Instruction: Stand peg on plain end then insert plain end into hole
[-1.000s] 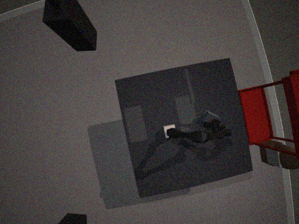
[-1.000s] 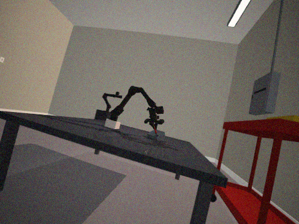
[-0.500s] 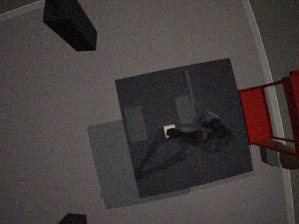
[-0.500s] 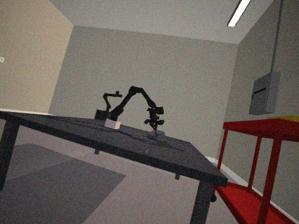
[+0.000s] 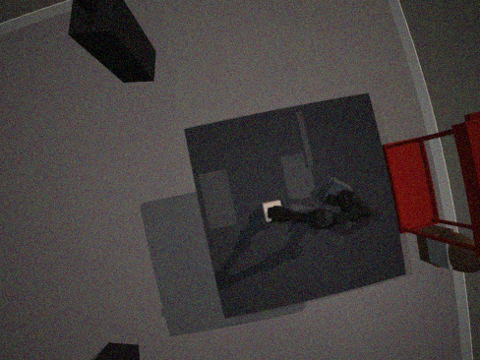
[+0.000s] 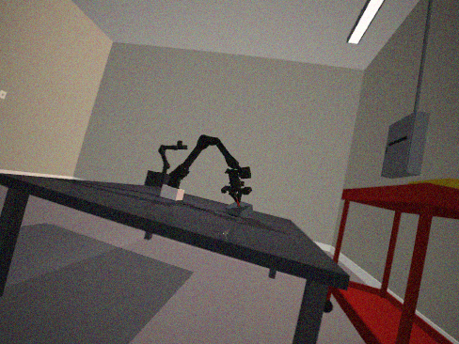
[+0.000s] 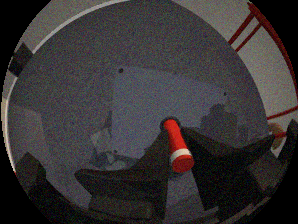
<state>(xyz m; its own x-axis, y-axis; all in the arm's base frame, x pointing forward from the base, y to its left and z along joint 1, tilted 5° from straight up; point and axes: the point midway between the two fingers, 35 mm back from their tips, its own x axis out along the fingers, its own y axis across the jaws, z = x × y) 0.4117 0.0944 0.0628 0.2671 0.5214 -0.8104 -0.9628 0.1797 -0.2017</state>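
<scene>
The sloped grey panel lies 1 cm ahead of my gripper tip, 2 cm to the left of it and 4 cm below it. Round my gripper tip: red peg 1 cm to the right, 1 cm above.
</scene>
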